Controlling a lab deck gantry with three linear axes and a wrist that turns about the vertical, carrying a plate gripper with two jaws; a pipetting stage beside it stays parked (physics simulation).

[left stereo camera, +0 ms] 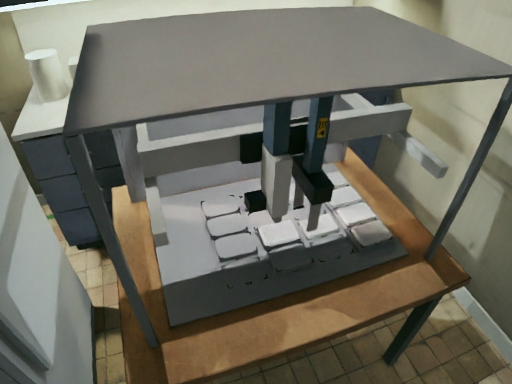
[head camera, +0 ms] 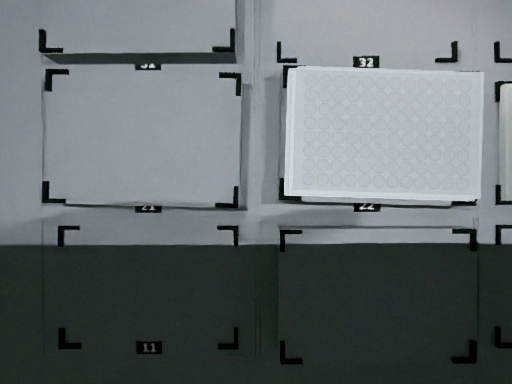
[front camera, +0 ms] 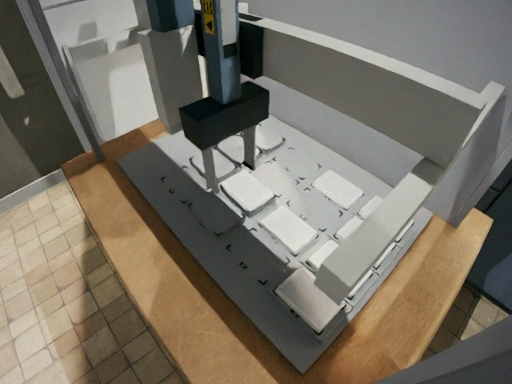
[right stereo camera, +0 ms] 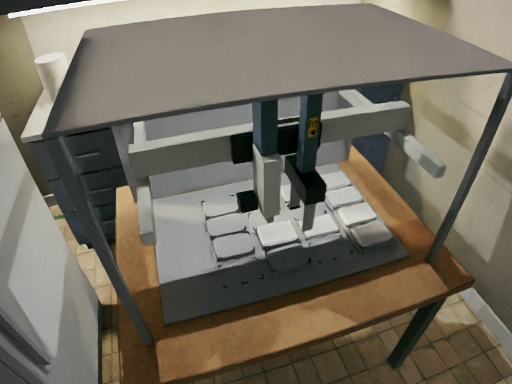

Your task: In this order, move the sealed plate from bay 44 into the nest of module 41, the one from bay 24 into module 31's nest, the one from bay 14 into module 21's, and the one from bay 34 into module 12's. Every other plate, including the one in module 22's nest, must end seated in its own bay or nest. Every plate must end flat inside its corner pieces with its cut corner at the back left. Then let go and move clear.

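Frame: origin at the robot's base, x ahead, y left, z up, level; millimetres.
Seen in the pictures: gripper, fingertip midpoint: (left stereo camera: 304,218) (front camera: 231,177) (right stereo camera: 300,218); robot's base, link origin: (left stereo camera: 229,287) (head camera: 65,343) (front camera: 162,179) (right stereo camera: 225,287).
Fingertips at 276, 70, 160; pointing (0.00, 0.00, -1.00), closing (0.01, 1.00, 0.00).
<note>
Offsets run from my fingertips to a thing's middle, as dx, dy, dz. "spot": to the spot under its first point.
My gripper (front camera: 231,176) (left stereo camera: 305,217) (right stereo camera: 300,217) is open and empty, its jaws down near the plate @[-47, +82, -134] (front camera: 247,190) (head camera: 382,132) (left stereo camera: 279,233) in module 22's nest. That plate lies flat; its exact gap to the jaws is unclear. Module 21 @[-210, +82, -149] (head camera: 142,135) (left stereo camera: 235,246), module 31 @[-212, +187, -149] (head camera: 140,25) (left stereo camera: 227,225) and module 41 @[-209, +292, -149] (left stereo camera: 220,206) are empty. Module 12 @[-48, -28, -149] (head camera: 377,300) (front camera: 215,215) is empty and in shadow. The plates from bay 14 @[spot: +287, -34, -131] (front camera: 310,300) (left stereo camera: 371,233), bay 24 @[spot: +234, +70, -131] (front camera: 322,255) (left stereo camera: 356,214), bay 34 @[spot: +230, +179, -131] (front camera: 348,228) (left stereo camera: 346,196) and bay 44 @[spot: +232, +288, -131] (front camera: 371,206) stand at the right, partly behind the beam in the front view.
Plates sit in bay 23 @[spot: +119, +76, -145] (front camera: 288,228) and bay 43 @[spot: +119, +286, -146] (front camera: 337,188). The pipetting stage (left stereo camera: 276,185) (right stereo camera: 266,185) hangs left of my gripper. A light side beam (front camera: 380,225) crosses above the right column. Frame posts (left stereo camera: 112,240) stand at the table's corners.
</note>
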